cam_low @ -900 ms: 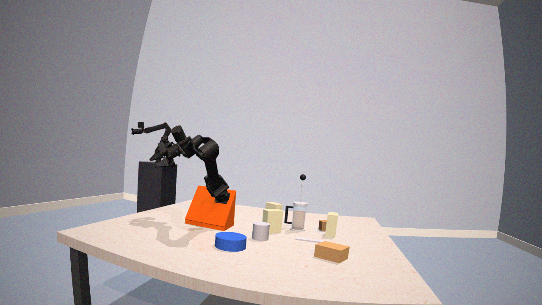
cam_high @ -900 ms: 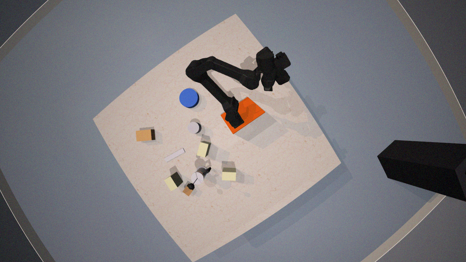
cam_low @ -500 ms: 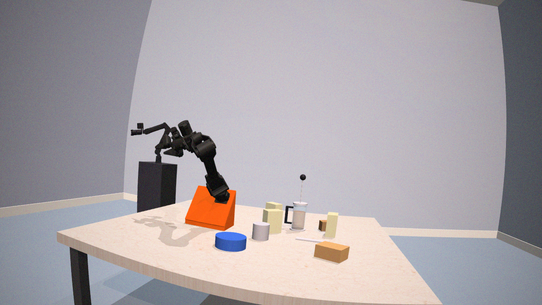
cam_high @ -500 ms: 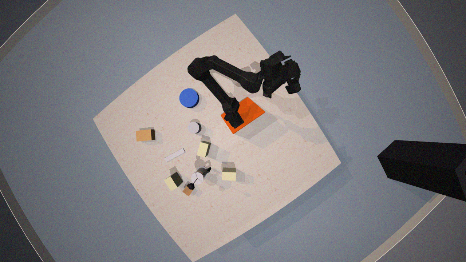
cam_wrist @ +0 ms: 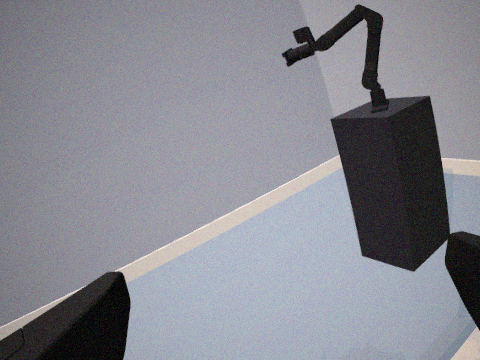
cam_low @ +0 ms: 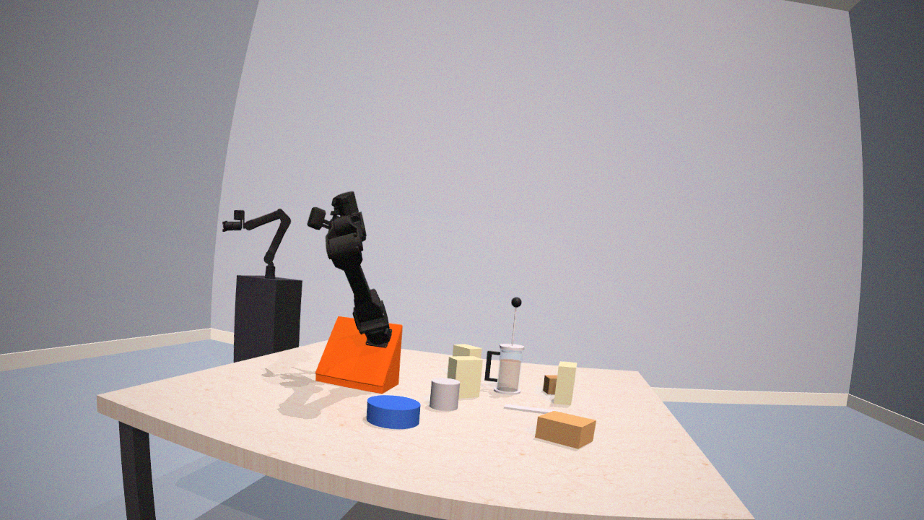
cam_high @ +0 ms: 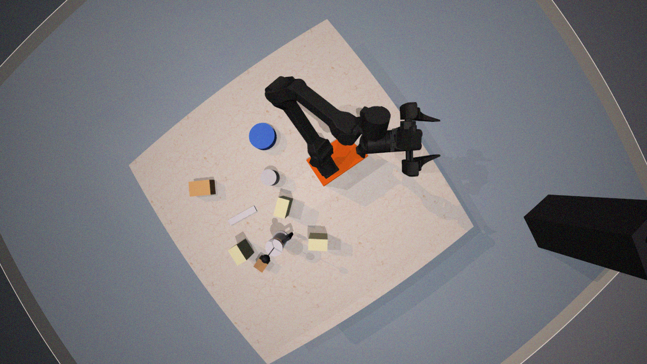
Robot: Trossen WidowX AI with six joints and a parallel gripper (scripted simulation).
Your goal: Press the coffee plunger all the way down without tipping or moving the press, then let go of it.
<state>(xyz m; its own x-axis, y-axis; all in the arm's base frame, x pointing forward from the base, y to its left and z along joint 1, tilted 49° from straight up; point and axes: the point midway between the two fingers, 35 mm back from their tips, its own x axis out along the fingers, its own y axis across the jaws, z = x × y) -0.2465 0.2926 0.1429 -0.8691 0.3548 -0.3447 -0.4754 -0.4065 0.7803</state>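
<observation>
The glass coffee press is 620 mm ahead of my gripper tip, 320 mm below it and 30 mm to the left of it. Round my gripper tip: grey cylinder (510 mm ahead, 420 mm below, 230 mm to the right); blue disc (440 mm ahead, 430 mm below, 410 mm to the right); brown cube (780 mm ahead, 430 mm below, 80 mm to the left).
</observation>
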